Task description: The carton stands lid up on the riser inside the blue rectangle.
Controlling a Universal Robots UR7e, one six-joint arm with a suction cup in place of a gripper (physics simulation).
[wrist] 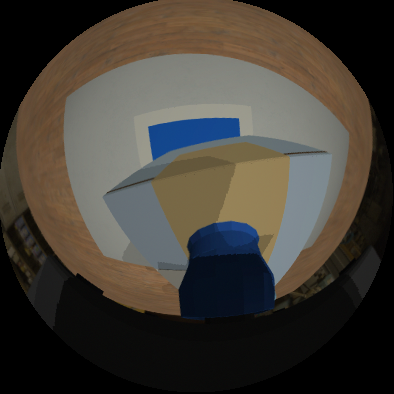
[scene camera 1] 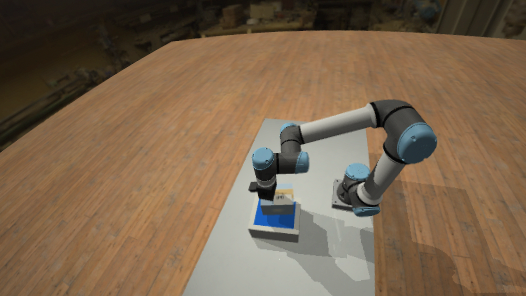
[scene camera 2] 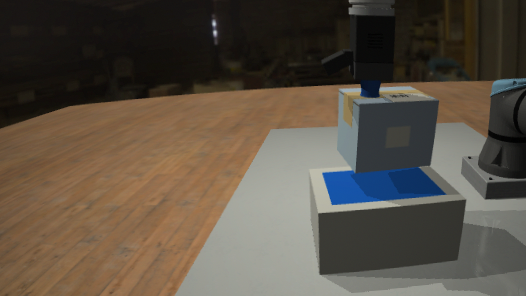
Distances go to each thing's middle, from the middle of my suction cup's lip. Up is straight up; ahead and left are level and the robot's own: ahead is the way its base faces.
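With the grey carton [scene camera 2: 396, 130], my suction cup is 2 cm to the left of it, 3 cm past it and 7 cm above it. Grey riser [scene camera 2: 396, 218]: 2 cm behind my suction cup and 23 cm below it.
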